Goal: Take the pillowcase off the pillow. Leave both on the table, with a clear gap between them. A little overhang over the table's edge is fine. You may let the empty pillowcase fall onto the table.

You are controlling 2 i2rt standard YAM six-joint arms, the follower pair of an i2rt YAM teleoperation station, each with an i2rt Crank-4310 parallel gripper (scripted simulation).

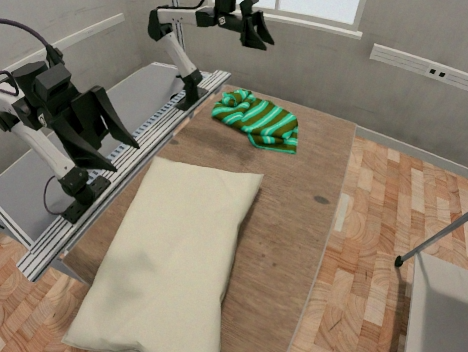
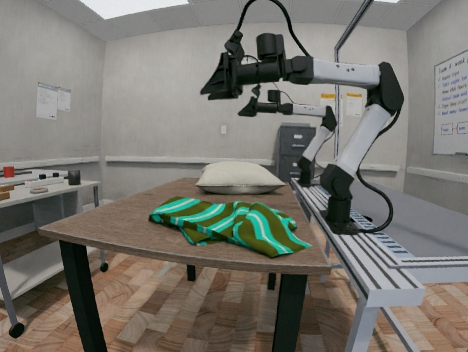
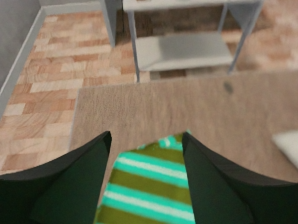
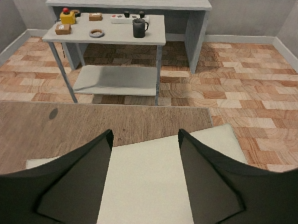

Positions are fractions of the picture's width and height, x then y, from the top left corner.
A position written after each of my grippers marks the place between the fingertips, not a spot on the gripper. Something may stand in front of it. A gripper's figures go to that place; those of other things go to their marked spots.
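My right gripper (image 1: 0.27,0.45) is 0.41 m from the lens, while my left gripper (image 1: 0.58,0.13) is 0.88 m from the lens. There is a striped pillowcase (image 1: 0.57,0.36) as well, and that one is 1.00 m from the lens.
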